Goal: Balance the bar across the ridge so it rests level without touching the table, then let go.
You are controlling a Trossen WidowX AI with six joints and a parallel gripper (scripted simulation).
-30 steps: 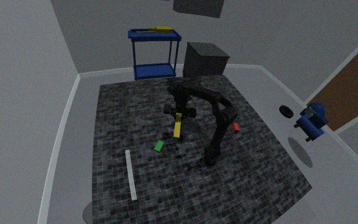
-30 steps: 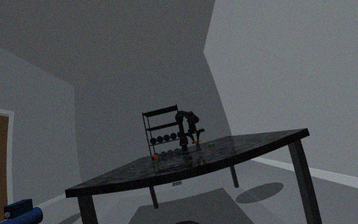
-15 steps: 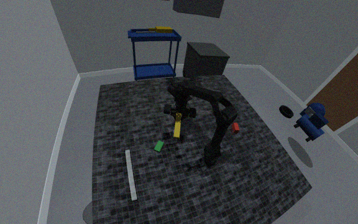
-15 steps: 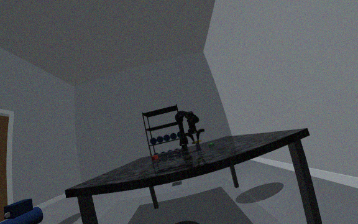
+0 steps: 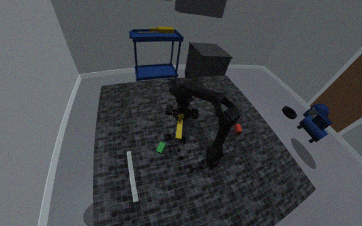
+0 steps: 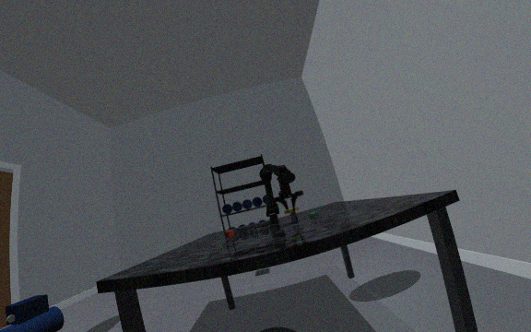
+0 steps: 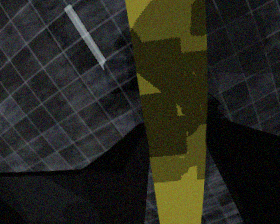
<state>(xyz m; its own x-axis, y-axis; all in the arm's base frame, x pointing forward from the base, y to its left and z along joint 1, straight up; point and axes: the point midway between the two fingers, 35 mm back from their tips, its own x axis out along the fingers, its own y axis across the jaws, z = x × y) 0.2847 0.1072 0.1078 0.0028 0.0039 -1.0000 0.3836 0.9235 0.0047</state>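
The yellow bar is 20 mm behind my gripper tip and 10 mm to the left of it. The rest, counted from my gripper tip: green block 150 mm to the left, 120 mm behind, 70 mm below; red block 420 mm to the right, 120 mm behind, 60 mm below.
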